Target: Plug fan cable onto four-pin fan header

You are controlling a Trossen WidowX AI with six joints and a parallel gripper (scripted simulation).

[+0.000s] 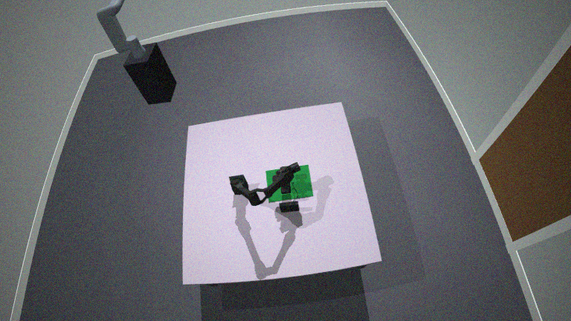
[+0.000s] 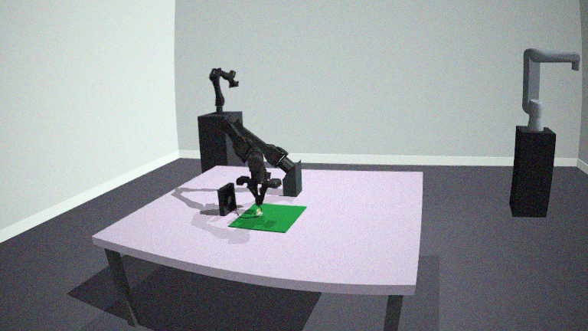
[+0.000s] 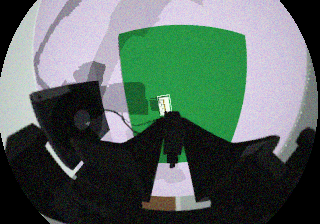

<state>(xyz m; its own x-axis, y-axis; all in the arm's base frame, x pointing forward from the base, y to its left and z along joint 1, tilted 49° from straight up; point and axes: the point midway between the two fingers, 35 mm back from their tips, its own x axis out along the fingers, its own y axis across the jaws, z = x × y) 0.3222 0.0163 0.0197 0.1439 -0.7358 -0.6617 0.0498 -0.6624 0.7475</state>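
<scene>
The four-pin header is 10 mm to the right of my gripper tip and 60 mm below it. Also, from my gripper tip: green board 10 mm ahead, 40 mm to the left, 80 mm below; dark plug 10 mm ahead, 10 mm above; black fan 20 mm ahead, 150 mm to the right.
</scene>
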